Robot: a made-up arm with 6 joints. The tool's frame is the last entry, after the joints.
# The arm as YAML. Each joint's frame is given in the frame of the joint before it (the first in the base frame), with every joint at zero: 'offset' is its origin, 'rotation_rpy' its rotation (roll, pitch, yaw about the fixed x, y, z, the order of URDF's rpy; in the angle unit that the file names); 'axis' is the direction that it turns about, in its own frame. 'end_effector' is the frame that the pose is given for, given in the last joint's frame.
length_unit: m
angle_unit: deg
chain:
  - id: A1
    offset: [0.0, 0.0, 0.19]
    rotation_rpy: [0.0, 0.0, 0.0]
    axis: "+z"
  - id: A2
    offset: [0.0, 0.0, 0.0]
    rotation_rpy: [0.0, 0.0, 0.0]
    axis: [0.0, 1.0, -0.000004]
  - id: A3
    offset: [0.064, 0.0, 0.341]
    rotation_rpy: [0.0, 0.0, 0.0]
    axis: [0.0, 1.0, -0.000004]
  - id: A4
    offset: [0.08, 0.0, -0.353]
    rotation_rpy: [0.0, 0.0, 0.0]
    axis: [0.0, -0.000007, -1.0]
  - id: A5
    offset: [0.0, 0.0, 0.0]
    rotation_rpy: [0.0, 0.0, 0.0]
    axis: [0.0, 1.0, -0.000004]
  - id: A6
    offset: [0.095, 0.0, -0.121]
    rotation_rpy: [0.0, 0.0, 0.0]
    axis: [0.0, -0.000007, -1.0]
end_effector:
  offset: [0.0, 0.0, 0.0]
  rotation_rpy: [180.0, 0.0, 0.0]
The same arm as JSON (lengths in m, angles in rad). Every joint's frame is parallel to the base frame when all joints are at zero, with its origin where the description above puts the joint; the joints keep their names.
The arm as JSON. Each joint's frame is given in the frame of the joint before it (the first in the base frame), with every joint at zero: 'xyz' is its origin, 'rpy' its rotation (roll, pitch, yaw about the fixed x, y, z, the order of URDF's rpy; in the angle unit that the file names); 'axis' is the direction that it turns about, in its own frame. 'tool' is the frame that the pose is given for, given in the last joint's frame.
{"units": {"length": "m", "angle": "rad"}, "joints": [
  {"name": "A1", "type": "revolute", "origin": {"xyz": [0.0, 0.0, 0.19], "rpy": [0.0, 0.0, 0.0]}, "axis": "+z"},
  {"name": "A2", "type": "revolute", "origin": {"xyz": [0.0, 0.0, 0.0], "rpy": [0.0, 0.0, 0.0]}, "axis": "+y"},
  {"name": "A3", "type": "revolute", "origin": {"xyz": [0.064, 0.0, 0.341], "rpy": [0.0, 0.0, 0.0]}, "axis": "+y"},
  {"name": "A4", "type": "revolute", "origin": {"xyz": [0.08, 0.0, -0.353], "rpy": [0.0, 0.0, 0.0]}, "axis": "-z"},
  {"name": "A5", "type": "revolute", "origin": {"xyz": [0.0, 0.0, 0.0], "rpy": [0.0, 0.0, 0.0]}, "axis": "+y"},
  {"name": "A6", "type": "revolute", "origin": {"xyz": [0.095, 0.0, -0.121], "rpy": [0.0, 0.0, 0.0]}, "axis": "-z"}
], "tool": {"origin": {"xyz": [0.0, 0.0, 0.0], "rpy": [3.1416, 0.0, 0.0]}}}

